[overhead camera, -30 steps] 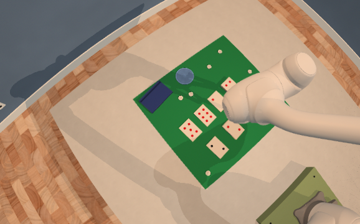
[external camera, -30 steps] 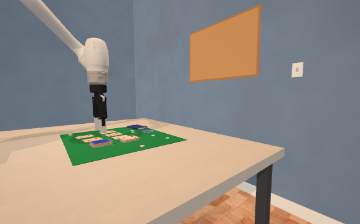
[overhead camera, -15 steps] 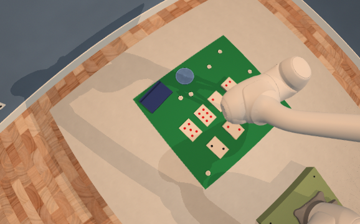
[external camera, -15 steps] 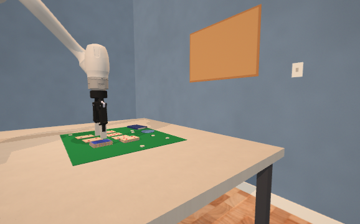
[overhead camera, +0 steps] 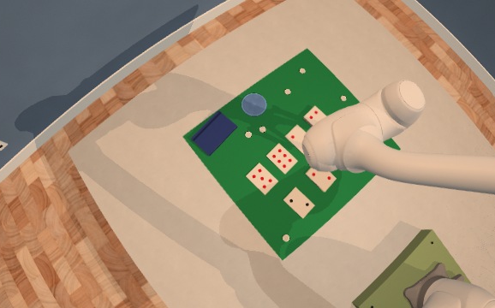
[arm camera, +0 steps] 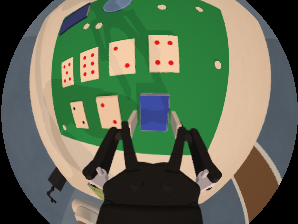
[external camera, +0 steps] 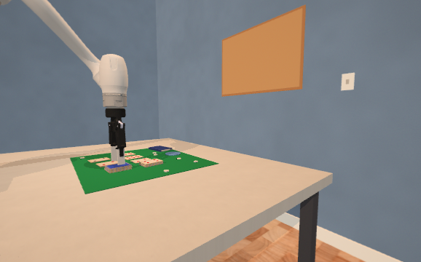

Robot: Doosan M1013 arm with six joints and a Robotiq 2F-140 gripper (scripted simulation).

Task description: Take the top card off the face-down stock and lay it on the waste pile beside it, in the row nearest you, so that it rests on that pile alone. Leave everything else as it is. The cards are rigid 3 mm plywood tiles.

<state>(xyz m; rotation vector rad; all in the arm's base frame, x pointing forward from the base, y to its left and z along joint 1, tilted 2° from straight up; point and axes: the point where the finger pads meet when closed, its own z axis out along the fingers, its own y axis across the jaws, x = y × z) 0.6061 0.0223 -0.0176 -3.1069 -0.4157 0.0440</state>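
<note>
Now: the black-pip card 80 mm behind my hand, 220 mm to the left of it and 60 mm below it. Round my hand: green mat (100 mm ahead, 120 mm to the left, 70 mm below).
</note>
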